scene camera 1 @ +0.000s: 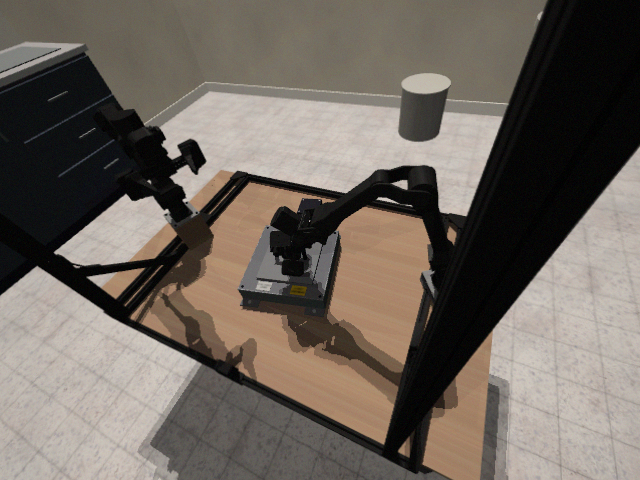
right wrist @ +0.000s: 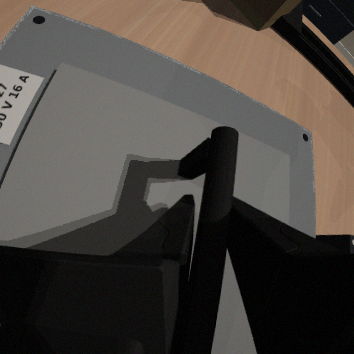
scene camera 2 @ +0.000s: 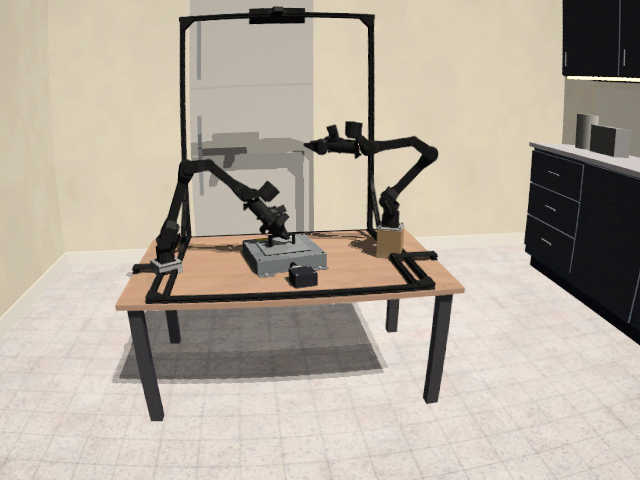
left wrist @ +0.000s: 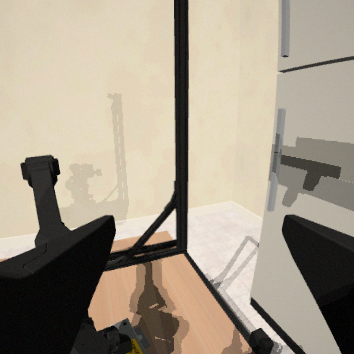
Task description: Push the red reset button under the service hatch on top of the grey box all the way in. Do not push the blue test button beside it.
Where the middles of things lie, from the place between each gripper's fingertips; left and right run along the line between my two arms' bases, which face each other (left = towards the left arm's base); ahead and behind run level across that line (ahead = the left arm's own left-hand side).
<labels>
Now: the grey box [scene camera 1: 314, 297] 50 mm ahead of my right hand, 30 mm to the right of it and 60 mm below it.
Now: the grey box 420 mm below my left hand, 180 mm ahead of it and 130 mm to the right of it.
</labels>
